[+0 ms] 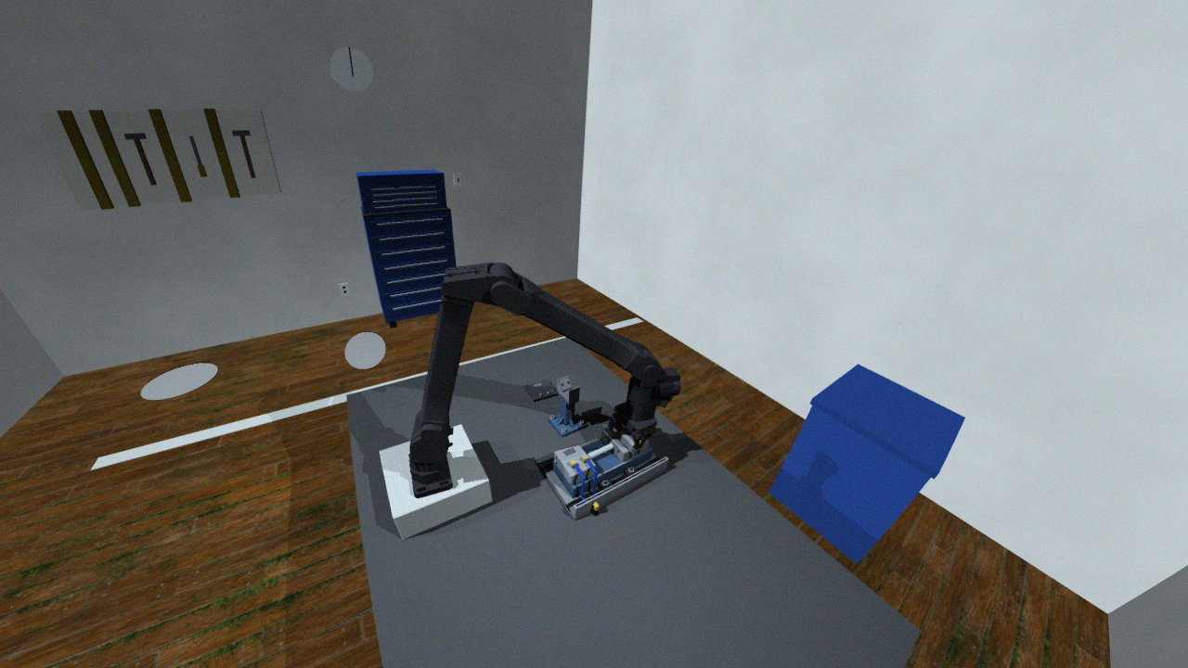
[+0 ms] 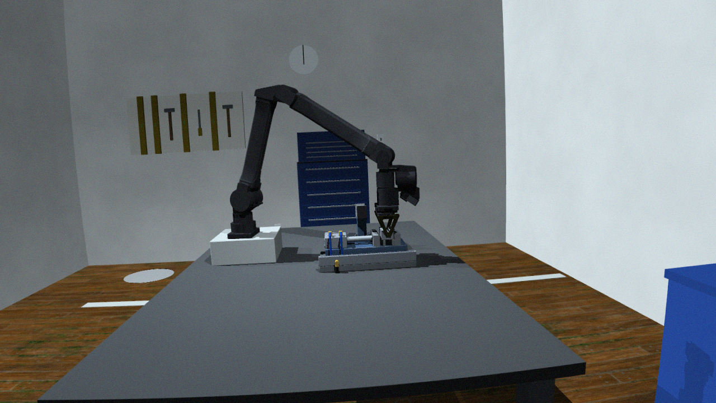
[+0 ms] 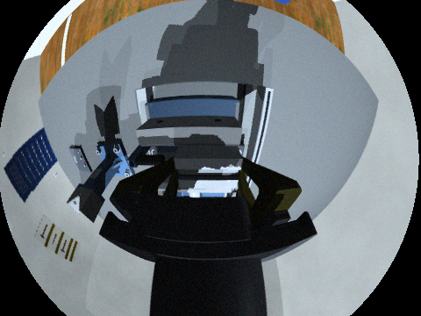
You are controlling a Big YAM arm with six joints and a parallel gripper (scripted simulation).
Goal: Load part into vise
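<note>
The part lies right at my hand. Also, from my hand: air cylinder 170 mm behind, 20 mm below; vise 70 mm behind, 60 mm below, 10 mm to the left.
</note>
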